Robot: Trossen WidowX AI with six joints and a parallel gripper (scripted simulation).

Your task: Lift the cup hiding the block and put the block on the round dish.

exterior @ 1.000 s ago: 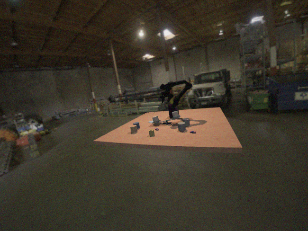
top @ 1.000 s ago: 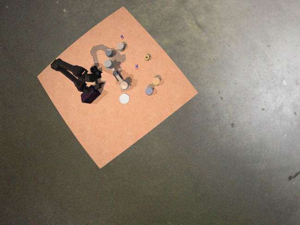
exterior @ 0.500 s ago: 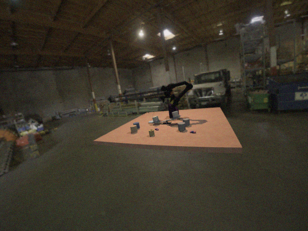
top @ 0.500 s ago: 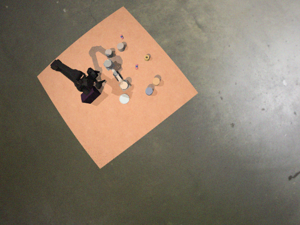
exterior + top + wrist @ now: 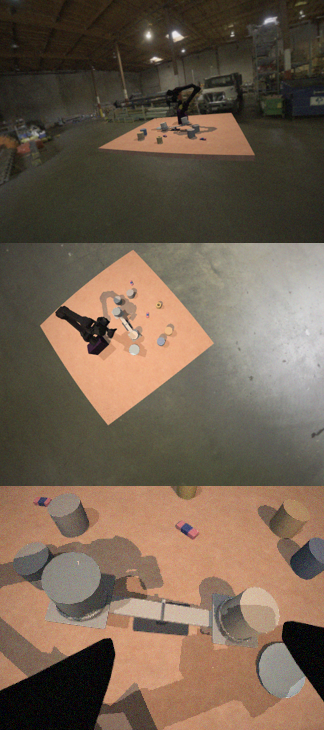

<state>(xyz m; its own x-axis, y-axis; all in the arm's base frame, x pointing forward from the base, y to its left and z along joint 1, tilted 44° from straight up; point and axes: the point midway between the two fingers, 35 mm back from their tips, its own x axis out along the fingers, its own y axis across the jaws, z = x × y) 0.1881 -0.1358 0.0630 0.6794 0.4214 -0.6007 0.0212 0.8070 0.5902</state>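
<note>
Right now the cup is 6 cm ahead of my gripper tip, 15 cm to the right of it and 18 cm below it. Also, from my gripper tip: teal block (6 cm ahead, 13 cm to the right, 19 cm below); balance beam (8 cm ahead, 20 cm below); balance (9 cm ahead, 21 cm below).
</note>
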